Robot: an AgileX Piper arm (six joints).
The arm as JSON. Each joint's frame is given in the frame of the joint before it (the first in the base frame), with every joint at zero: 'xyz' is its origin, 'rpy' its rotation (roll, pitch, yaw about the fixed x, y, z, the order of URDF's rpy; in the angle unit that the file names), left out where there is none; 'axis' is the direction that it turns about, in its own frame. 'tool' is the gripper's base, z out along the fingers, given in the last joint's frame.
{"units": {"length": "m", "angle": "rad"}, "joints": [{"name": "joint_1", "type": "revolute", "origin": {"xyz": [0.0, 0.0, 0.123], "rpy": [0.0, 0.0, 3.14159]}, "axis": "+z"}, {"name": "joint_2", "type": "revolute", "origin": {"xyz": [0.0, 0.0, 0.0], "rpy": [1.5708, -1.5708, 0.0]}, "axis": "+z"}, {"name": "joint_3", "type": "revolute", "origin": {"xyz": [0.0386, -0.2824, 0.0]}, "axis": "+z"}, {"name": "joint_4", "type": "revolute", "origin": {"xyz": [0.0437, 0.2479, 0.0], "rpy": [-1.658, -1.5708, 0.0]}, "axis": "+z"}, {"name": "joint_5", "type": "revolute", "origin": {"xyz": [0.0, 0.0, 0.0], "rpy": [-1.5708, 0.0, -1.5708]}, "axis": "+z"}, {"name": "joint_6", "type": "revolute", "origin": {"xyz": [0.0, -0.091, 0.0], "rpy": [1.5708, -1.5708, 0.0]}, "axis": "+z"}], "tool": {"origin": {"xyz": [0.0, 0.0, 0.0], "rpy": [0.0, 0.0, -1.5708]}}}
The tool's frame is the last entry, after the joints.
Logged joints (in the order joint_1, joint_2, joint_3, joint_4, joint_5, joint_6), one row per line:
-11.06 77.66 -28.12 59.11 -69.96 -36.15
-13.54 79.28 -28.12 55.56 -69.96 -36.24
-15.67 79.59 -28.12 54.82 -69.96 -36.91
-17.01 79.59 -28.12 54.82 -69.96 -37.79
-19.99 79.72 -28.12 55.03 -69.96 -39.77
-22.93 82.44 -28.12 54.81 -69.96 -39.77
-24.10 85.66 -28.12 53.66 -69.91 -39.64
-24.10 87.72 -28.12 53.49 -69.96 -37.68
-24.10 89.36 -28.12 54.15 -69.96 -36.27
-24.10 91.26 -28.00 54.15 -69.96 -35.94
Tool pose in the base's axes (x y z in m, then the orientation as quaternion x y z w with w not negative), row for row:
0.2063 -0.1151 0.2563 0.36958 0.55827 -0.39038 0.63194
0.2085 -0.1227 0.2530 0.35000 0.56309 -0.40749 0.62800
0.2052 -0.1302 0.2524 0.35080 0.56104 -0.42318 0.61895
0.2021 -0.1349 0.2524 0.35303 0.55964 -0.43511 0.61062
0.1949 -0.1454 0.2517 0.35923 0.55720 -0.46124 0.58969
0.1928 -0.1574 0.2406 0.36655 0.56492 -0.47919 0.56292
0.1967 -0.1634 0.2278 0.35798 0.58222 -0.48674 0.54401
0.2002 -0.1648 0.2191 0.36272 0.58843 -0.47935 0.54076
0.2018 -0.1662 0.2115 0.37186 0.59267 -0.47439 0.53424
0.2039 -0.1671 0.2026 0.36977 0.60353 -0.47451 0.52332
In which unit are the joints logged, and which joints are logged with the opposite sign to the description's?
The joints are logged in degrees. Opposite sign: none.
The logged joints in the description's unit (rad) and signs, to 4 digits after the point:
-0.1930 1.3554 -0.4908 1.0317 -1.2210 -0.6309
-0.2363 1.3837 -0.4908 0.9697 -1.2210 -0.6325
-0.2735 1.3891 -0.4908 0.9568 -1.2210 -0.6442
-0.2969 1.3891 -0.4908 0.9568 -1.2210 -0.6596
-0.3489 1.3914 -0.4908 0.9605 -1.2210 -0.6941
-0.4002 1.4388 -0.4908 0.9566 -1.2210 -0.6941
-0.4206 1.4950 -0.4908 0.9365 -1.2202 -0.6918
-0.4206 1.5310 -0.4908 0.9336 -1.2210 -0.6576
-0.4206 1.5596 -0.4908 0.9451 -1.2210 -0.6330
-0.4206 1.5928 -0.4887 0.9451 -1.2210 -0.6273

